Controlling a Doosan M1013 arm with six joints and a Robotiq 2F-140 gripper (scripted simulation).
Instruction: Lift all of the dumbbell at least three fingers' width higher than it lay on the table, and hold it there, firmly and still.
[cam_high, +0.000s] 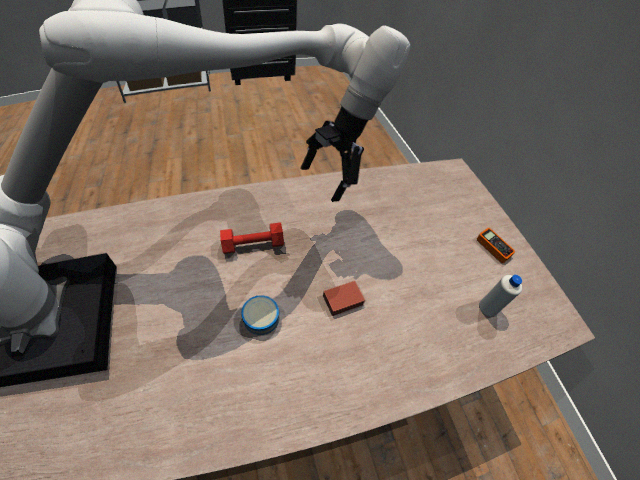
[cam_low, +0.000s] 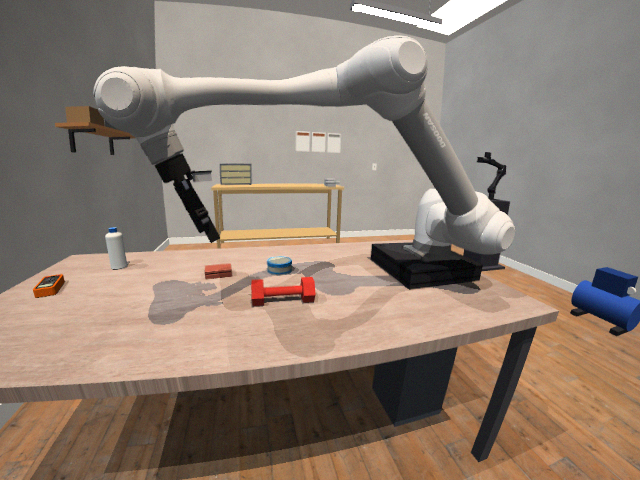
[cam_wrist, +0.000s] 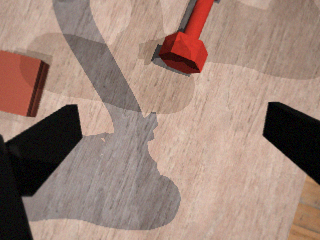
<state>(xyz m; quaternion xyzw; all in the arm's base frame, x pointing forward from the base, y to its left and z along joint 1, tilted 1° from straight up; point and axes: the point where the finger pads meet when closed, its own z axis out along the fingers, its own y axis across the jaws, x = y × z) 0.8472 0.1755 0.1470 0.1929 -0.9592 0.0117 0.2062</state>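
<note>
Now: hand 21 cm past the red dumbbell, 1 cm to the left of it and 20 cm above it. Round my hand: round blue-rimmed tin: 22 cm behind, 27 cm to the right, 21 cm below; white bottle: 46 cm ahead, 39 cm to the right, 15 cm below.
</note>
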